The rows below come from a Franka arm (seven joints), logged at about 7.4 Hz.
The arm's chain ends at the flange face. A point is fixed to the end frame.
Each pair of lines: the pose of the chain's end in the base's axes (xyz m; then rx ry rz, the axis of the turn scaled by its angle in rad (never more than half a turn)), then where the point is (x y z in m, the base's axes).
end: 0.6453, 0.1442, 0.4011, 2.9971, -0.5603, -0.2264
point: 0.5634 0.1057 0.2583
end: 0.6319, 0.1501, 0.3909, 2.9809, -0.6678, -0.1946
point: 0.5508 0.1165 0.2464
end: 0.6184, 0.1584, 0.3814, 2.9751, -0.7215, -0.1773
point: 0.5381 0.1276 0.2358
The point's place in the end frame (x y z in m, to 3 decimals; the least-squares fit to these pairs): -0.043 0.049 0.156
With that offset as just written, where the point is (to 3 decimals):
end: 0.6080, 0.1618, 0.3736, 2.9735, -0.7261, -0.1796
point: 0.527 0.131 0.228
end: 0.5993, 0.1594, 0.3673, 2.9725, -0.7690, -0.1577
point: 0.520 0.131 0.220
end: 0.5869, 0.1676, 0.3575, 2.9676, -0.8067, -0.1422
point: 0.509 0.142 0.210
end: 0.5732, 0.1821, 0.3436, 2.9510, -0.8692, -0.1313
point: 0.495 0.159 0.195
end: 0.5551, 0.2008, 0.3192, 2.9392, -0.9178, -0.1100
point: 0.479 0.179 0.170
